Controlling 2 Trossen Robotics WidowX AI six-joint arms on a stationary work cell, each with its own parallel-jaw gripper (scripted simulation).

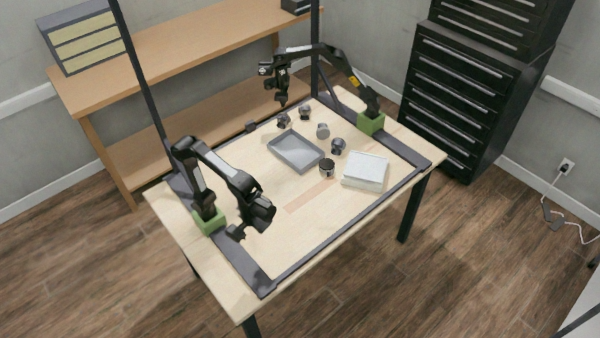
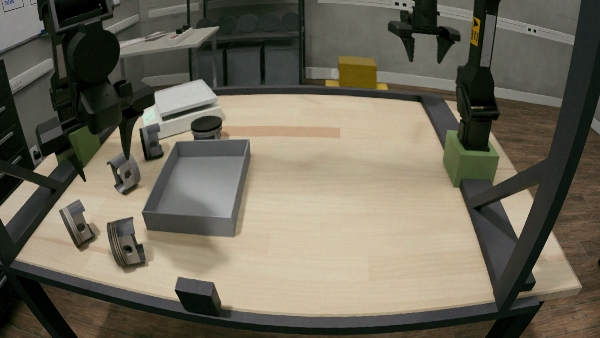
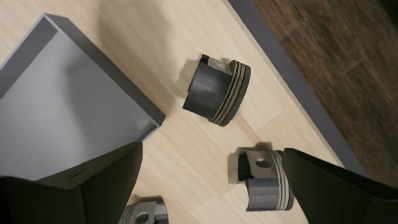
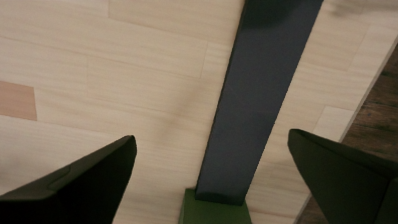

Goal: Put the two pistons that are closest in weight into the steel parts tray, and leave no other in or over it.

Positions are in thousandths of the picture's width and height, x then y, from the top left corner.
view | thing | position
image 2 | my left gripper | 176, 504
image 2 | my right gripper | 709, 185
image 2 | steel parts tray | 332, 528
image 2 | white scale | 299, 362
